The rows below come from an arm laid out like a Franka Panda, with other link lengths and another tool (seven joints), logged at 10 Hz.
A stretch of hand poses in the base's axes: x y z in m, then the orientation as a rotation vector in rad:
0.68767, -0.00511, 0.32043, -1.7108, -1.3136, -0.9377
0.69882, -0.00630, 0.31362, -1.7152, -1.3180, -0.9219
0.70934, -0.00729, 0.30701, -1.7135, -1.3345, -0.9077
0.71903, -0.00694, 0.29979, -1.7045, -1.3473, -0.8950
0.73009, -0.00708, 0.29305, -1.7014, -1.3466, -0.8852
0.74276, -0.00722, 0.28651, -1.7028, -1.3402, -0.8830
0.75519, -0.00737, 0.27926, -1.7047, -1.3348, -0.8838
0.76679, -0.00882, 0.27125, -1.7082, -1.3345, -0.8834
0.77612, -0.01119, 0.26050, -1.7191, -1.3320, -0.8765
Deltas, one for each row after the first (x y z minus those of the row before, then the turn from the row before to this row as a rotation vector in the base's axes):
0.01115, -0.00119, -0.00681, -0.0087, 0.0085, 0.0055
0.01052, -0.00099, -0.00661, -0.0112, 0.0010, 0.0130
0.00969, 0.00035, -0.00722, -0.0040, 0.0020, 0.0154
0.01106, -0.00014, -0.00674, 0.0003, 0.0071, 0.0056
0.01267, -0.00014, -0.00654, 0.0022, 0.0049, -0.0024
0.01243, -0.00015, -0.00725, 0.0019, 0.0023, -0.0035
0.01160, -0.00145, -0.00801, -0.0023, 0.0004, -0.0021
0.00933, -0.00237, -0.01075, -0.0075, 0.0058, -0.0047

